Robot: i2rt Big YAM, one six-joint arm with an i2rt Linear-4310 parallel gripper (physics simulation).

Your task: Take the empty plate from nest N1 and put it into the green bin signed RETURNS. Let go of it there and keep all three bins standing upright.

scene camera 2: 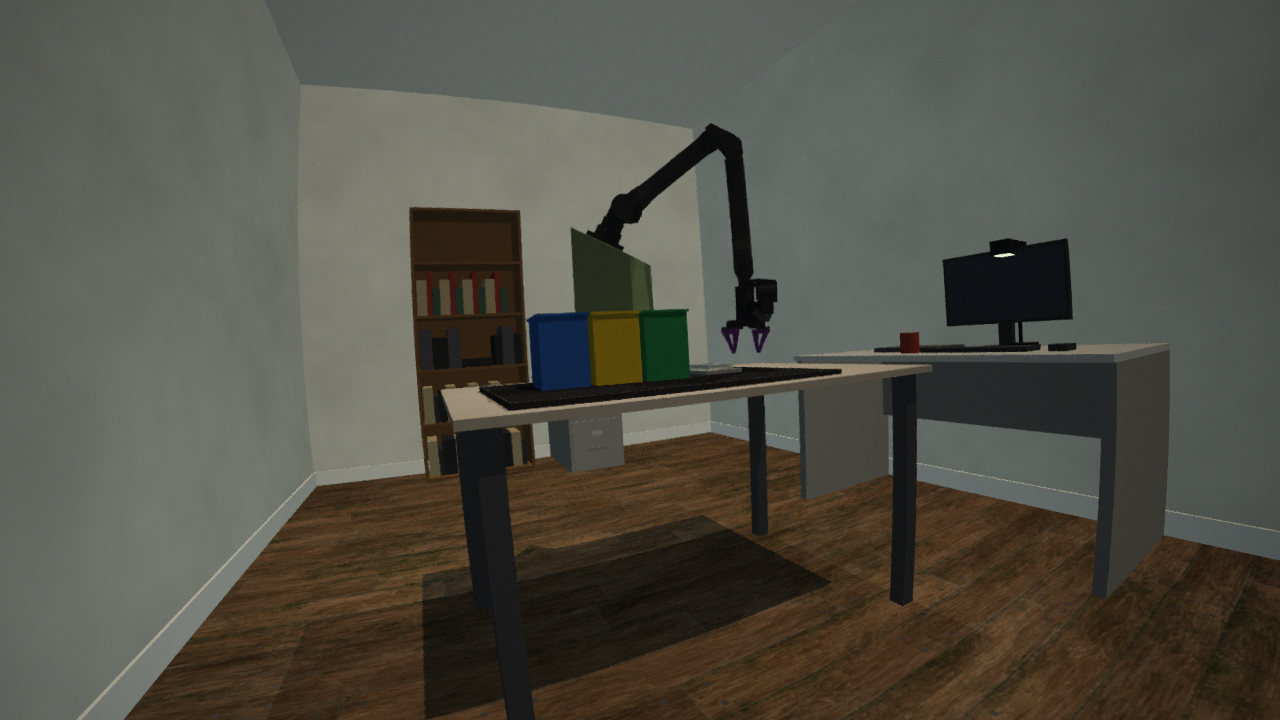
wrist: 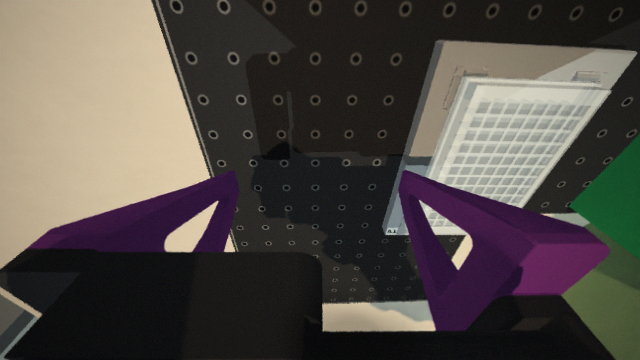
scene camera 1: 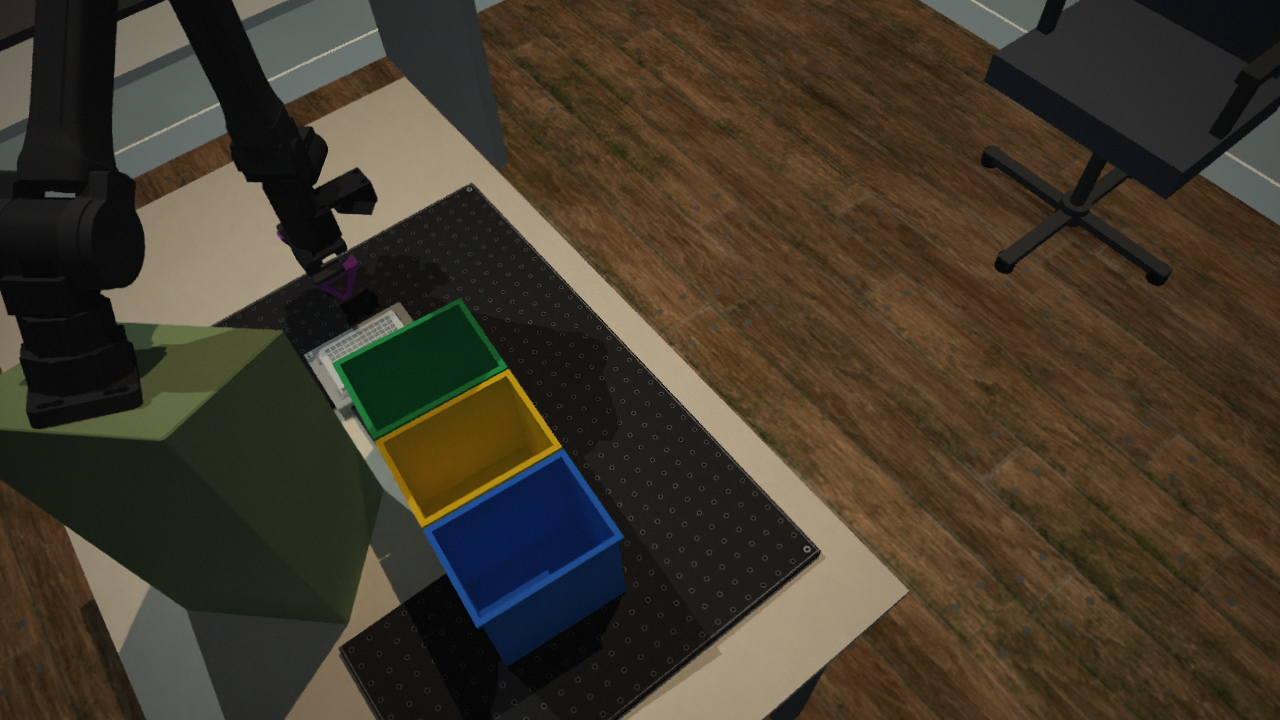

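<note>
The clear-white plate with a grid of wells (scene camera 1: 362,336) (wrist: 515,145) lies flat in the pale grey nest (scene camera 1: 400,315) (wrist: 422,132), beside the green bin. No N1 sign is readable. The green bin (scene camera 1: 420,368) (scene camera 2: 665,345) (wrist: 612,200) stands upright; its RETURNS sign does not show. The yellow bin (scene camera 1: 474,447) (scene camera 2: 615,349) and the blue bin (scene camera 1: 528,537) (scene camera 2: 561,351) stand upright in a row with it. My gripper (scene camera 2: 746,350) (wrist: 318,180) is open and empty, with purple fingers pointing down. It hangs above the board, to the nest's side away from the green bin.
The black perforated board (scene camera 1: 662,429) (wrist: 332,117) lies on the beige table (scene camera 1: 859,586) (scene camera 2: 895,368). The green arm pedestal (scene camera 1: 268,465) (scene camera 2: 608,273) stands beside the bins. A desk with a monitor (scene camera 2: 1006,284) and a red cup (scene camera 2: 909,342) stands behind the table.
</note>
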